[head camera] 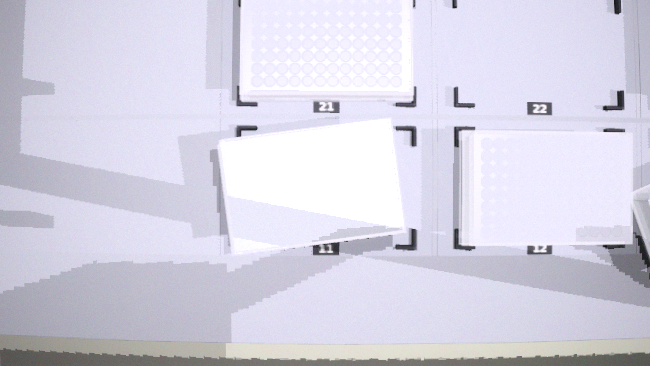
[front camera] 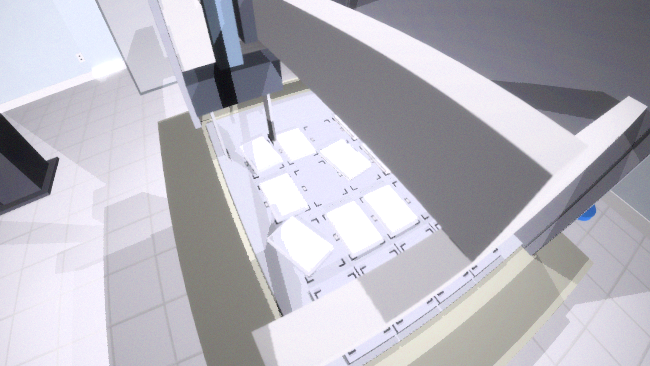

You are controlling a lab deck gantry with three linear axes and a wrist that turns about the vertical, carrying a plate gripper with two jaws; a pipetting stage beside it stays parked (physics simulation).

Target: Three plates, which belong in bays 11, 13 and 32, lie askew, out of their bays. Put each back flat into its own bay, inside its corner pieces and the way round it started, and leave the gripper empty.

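Places are measured from the robot's base along level axes (x left, y back, z up), in metres.
Pixels of known places: gripper, fingertip midpoint: [front camera: 250, 149]; robot's base, origin of the base link: [head camera: 241, 244] [front camera: 241, 150].
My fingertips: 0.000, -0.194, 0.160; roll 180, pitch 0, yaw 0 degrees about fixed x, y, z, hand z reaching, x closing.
For each thing: its top centre in the pictures, then the offset to it from my fingertips, as dx, dy, dz. "spot": a spot on its surface instead.
- bay 11 plate, middle of its top: [head camera: 311, 186] [front camera: 259, 151] +0.044, +0.141, -0.143
- bay 13 plate, middle of its top: [front camera: 299, 241] +0.023, -0.177, -0.144
- bay 32 plate, middle of its top: [front camera: 345, 156] +0.250, +0.003, -0.143
- bay 12, surface spot: [head camera: 545, 187] [front camera: 281, 192] spot: +0.044, -0.028, -0.145
- bay 21, surface spot: [head camera: 327, 50] [front camera: 291, 143] spot: +0.141, +0.130, -0.146
- bay 23, surface spot: [front camera: 355, 227] spot: +0.151, -0.204, -0.146
- bay 33, surface spot: [front camera: 390, 209] spot: +0.253, -0.204, -0.146
The bay 11 plate [front camera: 261, 154] [head camera: 310, 185] lies askew, turned and shifted left across its corner pieces; the lower-left one is hidden. The bay 13 plate [front camera: 301, 245] lies turned in the front view; a sliver of it shows at the right edge of the head view. The bay 32 plate [front camera: 346, 159] lies askew in the front view and does not show in the head view. My gripper [front camera: 250, 148] is open and empty, its two jaws hanging wide apart around the bay 11 area, above the deck. The jaws do not show in the head view.
Plates stand in bay 12 [front camera: 283, 195] [head camera: 545, 187], bay 21 [front camera: 296, 144] [head camera: 327, 50], bay 23 [front camera: 355, 227] and bay 33 [front camera: 390, 209]. A large grey gantry beam [front camera: 400, 110] crosses the front view and hides the deck's right part.
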